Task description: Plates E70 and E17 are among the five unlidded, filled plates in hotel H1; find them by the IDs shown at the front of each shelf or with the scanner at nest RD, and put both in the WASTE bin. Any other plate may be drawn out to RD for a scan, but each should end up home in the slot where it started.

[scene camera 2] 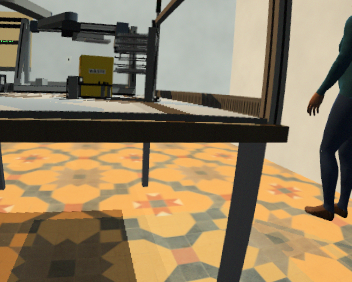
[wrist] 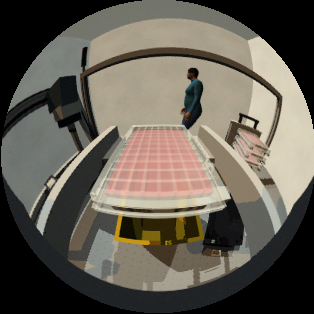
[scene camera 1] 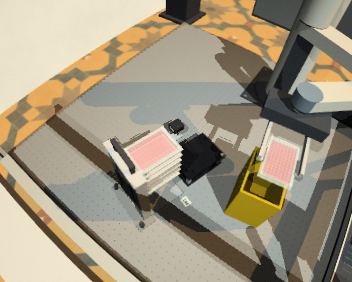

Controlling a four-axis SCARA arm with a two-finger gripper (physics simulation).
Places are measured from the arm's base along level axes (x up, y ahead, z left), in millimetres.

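Pixels of known places: gripper, fingertip midpoint: [scene camera 2: 101, 39] [wrist: 158, 131] [scene camera 1: 279, 166].
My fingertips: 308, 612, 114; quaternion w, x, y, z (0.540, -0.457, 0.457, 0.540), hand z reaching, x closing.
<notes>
Behind a point stands the place of what it marks, as x, y, z.
My gripper [scene camera 1: 280, 162] @[308, 612, 114] [scene camera 2: 92, 38] [wrist: 158, 131] @[308, 612, 114] is shut on a clear, unlidded plate with pink filling, held level with one finger along each long side. The plate is above the yellow WASTE bin [scene camera 1: 250, 207] @[146, 667, 118] [scene camera 2: 96, 82] @[82, 596, 51] [wrist: 140, 241] @[213, 508, 119], over its open top. The plate's ID does not show. Hotel H1 [scene camera 1: 144, 202] @[169, 840, -127] [scene camera 2: 151, 65] @[152, 807, -263] [wrist: 232, 132] @[255, 822, -136] stands upright, with pink-filled plates [scene camera 1: 152, 149] @[279, 747, -169] [wrist: 248, 140] @[276, 712, -119] stacked on its shelves; their IDs cannot be read here. The black nest RD [scene camera 1: 202, 159] @[73, 578, -95] [wrist: 225, 226] @[73, 556, -98] lies between hotel and bin, with no plate on it.
A small black box [scene camera 1: 175, 126] @[96, 536, -244] stands beside the nest and hotel. The arm's pale link [scene camera 1: 332, 95] @[420, 418, 140] reaches in from the right in scene camera 1. A person [scene camera 2: 337, 120] [wrist: 193, 97] stands beyond the table.
</notes>
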